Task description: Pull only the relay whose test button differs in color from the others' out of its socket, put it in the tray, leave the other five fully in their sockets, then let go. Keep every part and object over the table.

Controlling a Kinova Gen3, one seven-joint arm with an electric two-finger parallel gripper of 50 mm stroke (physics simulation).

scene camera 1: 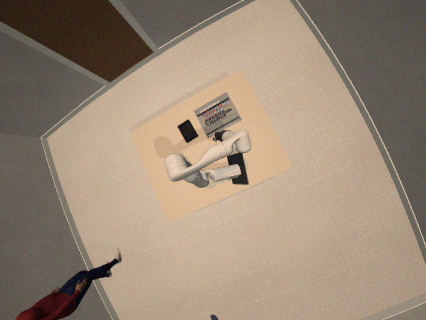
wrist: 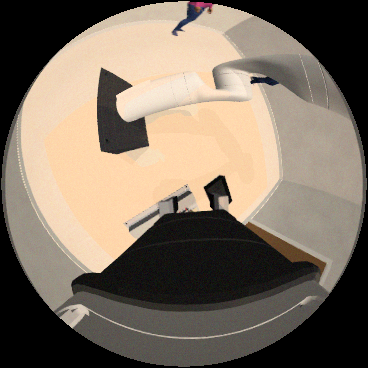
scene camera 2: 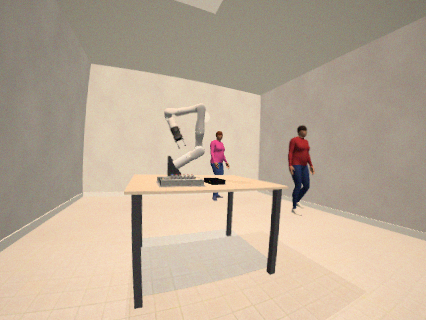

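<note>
The grey relay panel lies on the table. Its relays stand in a cluster in the middle with small red and other coloured spots; they are too small to tell which test button differs. In the wrist view the gripper hides most of the panel. The black tray lies beside the panel, partly behind a finger in the wrist view. My gripper is open and empty, high above the table, tilted downward, near the panel's robot-side edge in the overhead view.
The table carries the panel, the tray and the arm. The arm's dark base plate stands across from the panel. A person in red and a person in pink are away from the table.
</note>
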